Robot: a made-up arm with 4 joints.
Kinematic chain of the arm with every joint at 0, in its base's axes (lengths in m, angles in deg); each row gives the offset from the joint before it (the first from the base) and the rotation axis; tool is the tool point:
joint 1: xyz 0 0 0.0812 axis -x
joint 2: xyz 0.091 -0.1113 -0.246 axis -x
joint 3: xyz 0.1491 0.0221 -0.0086 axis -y
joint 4: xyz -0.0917 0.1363 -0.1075 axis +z
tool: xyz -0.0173 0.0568 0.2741
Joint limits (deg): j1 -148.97..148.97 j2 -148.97..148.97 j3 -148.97..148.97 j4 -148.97..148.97
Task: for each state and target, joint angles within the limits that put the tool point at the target. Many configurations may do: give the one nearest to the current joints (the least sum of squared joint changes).
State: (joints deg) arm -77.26 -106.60 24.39 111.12
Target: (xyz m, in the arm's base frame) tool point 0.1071 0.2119 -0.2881
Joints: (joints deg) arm -77.41 -138.86 -2.77 106.56
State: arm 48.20 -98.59 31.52 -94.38
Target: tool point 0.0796 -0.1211 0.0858
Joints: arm 34.79 -71.73 58.91 -91.24
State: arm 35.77 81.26 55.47 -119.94
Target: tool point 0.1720 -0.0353 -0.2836
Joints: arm 15.57 77.81 12.43 -115.75
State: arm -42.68 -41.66 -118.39 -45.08
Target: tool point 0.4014 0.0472 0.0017
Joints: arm -13.19 -68.51 -127.20 -65.34
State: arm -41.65 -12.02 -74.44 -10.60
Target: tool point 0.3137 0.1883 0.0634
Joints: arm -37.32 13.05 -53.20 -9.05
